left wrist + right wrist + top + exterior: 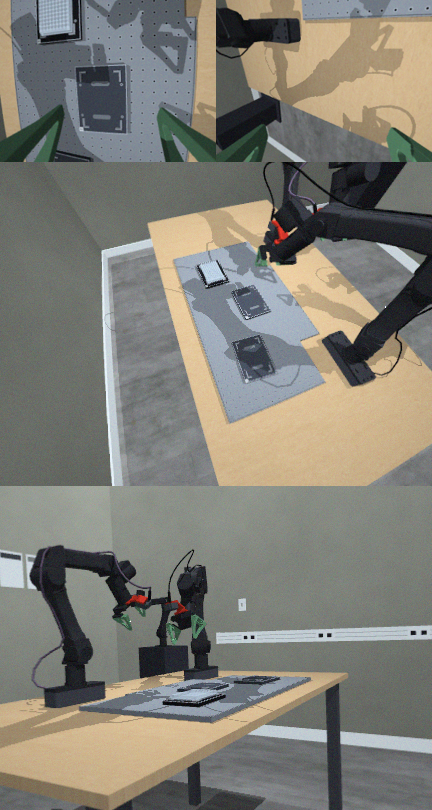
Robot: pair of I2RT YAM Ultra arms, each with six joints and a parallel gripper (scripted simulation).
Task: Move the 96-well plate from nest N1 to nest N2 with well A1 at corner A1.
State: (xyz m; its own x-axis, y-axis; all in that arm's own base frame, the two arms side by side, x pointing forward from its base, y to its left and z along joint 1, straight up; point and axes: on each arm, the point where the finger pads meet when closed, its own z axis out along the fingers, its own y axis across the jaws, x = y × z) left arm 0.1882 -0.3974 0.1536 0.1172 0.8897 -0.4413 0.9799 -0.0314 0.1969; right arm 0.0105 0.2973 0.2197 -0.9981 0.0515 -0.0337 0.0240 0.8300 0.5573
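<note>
Now: right hand 420 mm short of the 96-well plate, 170 mm to the left of it and 240 mm above it. Also, from my right hand: black nest (420 mm ahead, 170 mm to the right, 250 mm below).
</note>
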